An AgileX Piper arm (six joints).
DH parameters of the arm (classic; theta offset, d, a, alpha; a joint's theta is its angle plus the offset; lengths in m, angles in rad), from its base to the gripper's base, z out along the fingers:
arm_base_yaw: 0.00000 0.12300 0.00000 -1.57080
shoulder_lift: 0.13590 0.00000 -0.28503 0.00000
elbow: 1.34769 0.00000 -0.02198 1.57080
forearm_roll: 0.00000 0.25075 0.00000 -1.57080
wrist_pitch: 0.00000 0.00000 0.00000 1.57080
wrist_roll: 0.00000 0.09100 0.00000 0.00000
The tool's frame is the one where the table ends.
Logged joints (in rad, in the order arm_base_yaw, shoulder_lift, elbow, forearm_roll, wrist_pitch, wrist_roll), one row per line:
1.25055, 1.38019, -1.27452, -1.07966, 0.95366, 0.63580
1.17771, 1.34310, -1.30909, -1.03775, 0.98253, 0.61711
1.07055, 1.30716, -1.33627, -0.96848, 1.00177, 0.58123
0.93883, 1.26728, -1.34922, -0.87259, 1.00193, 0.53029
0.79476, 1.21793, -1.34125, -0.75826, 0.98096, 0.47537
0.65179, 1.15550, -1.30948, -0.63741, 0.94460, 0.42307
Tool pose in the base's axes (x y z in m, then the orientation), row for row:
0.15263, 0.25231, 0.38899, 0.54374, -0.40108, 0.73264, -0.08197
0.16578, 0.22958, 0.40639, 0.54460, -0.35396, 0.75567, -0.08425
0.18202, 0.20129, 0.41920, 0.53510, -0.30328, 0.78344, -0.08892
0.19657, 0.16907, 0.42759, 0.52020, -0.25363, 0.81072, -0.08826
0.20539, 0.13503, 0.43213, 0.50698, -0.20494, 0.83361, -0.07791
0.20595, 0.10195, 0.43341, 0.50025, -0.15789, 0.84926, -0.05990
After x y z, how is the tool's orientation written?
As a quaternion, w x y z.
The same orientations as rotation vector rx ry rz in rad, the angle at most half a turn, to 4 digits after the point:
-0.9519, 1.7388, -0.1945
-0.8398, 1.7928, -0.1999
-0.7224, 1.8662, -0.2118
-0.6080, 1.9436, -0.2116
-0.4941, 2.0099, -0.1878
-0.3818, 2.0536, -0.1448

